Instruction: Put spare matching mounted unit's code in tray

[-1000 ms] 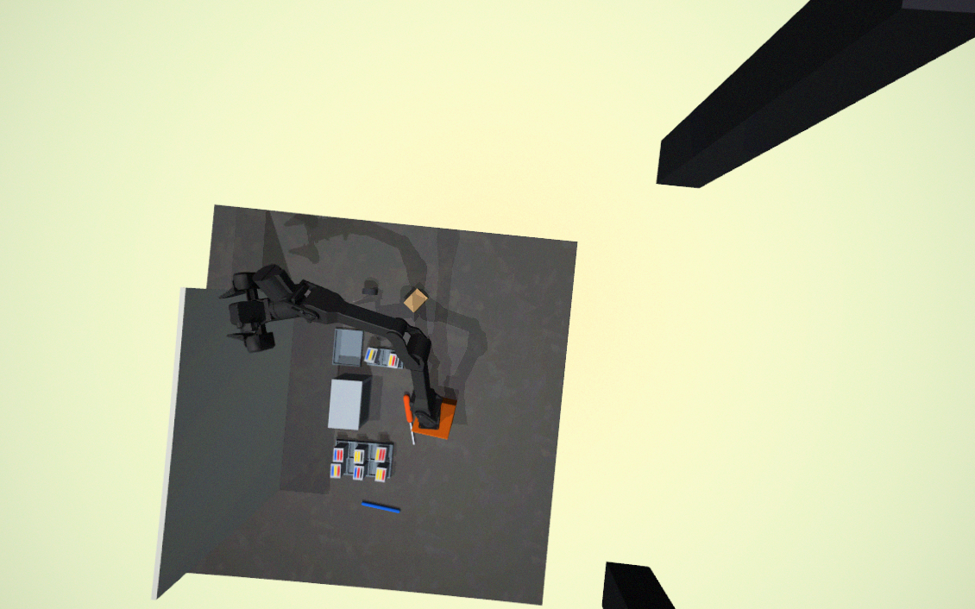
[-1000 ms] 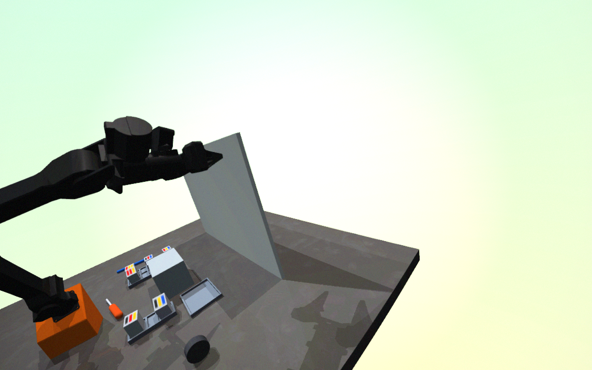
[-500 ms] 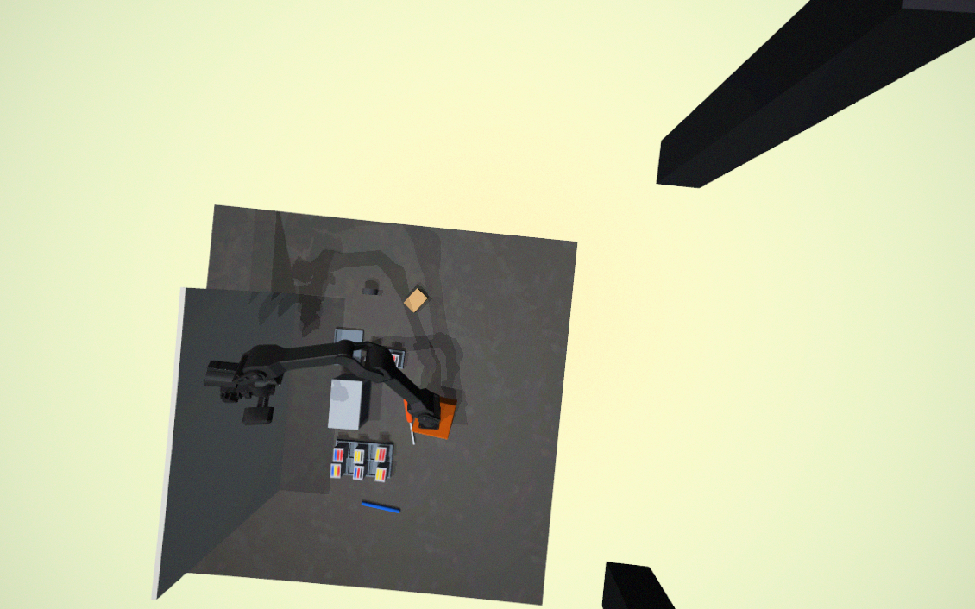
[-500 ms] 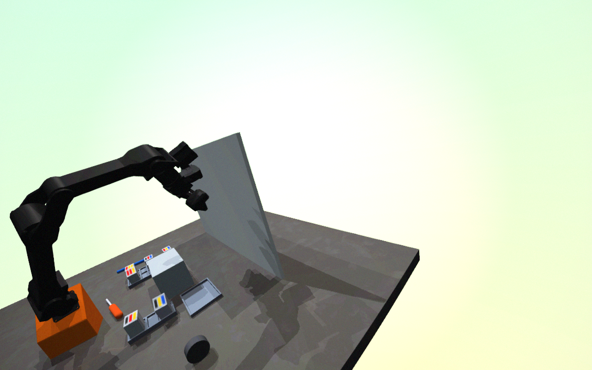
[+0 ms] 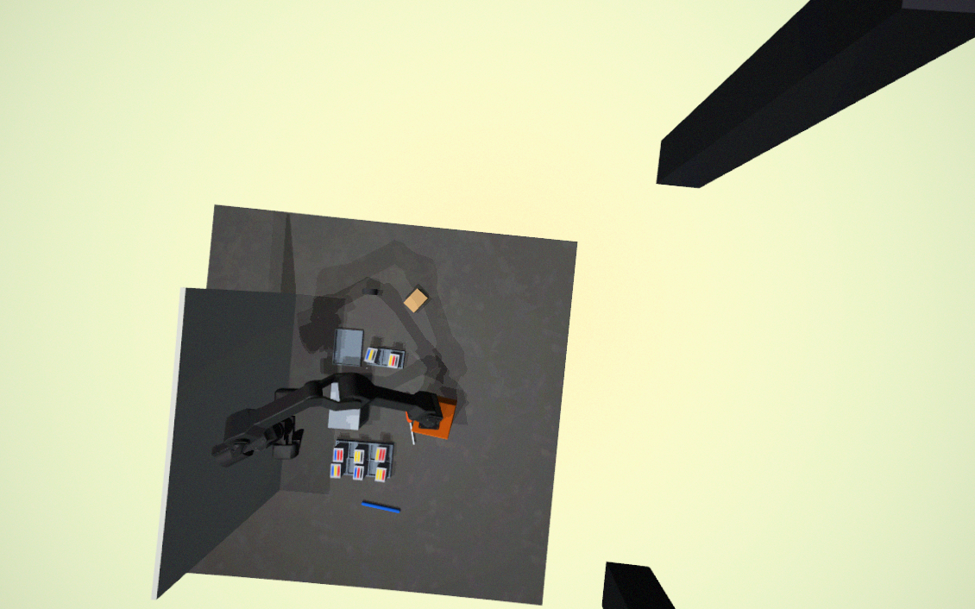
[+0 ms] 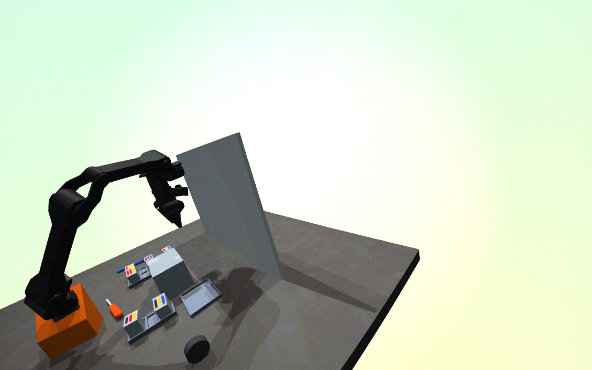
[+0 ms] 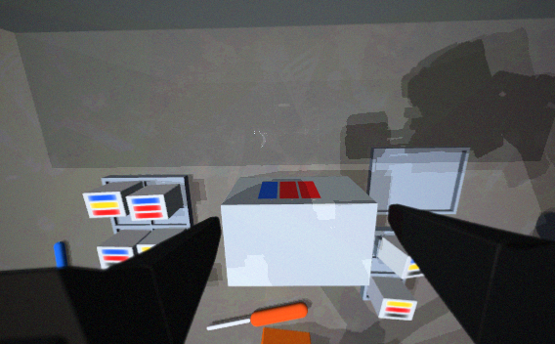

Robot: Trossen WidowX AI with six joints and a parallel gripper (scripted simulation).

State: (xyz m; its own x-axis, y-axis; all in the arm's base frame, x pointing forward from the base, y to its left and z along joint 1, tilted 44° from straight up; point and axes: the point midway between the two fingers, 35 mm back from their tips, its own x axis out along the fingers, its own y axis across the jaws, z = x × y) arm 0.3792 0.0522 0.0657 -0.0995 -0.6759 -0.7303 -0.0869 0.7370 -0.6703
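My gripper tip is 180 mm to the right of the grey spare, 160 mm above it and 60 mm past it. Also, from my gripper tip: mounted unit (150 mm below, 90 mm behind); then shallow grey tray (190 mm below, 180 mm to the right, 40 mm behind); then tall grey panel (160 mm ahead, 30 mm above).
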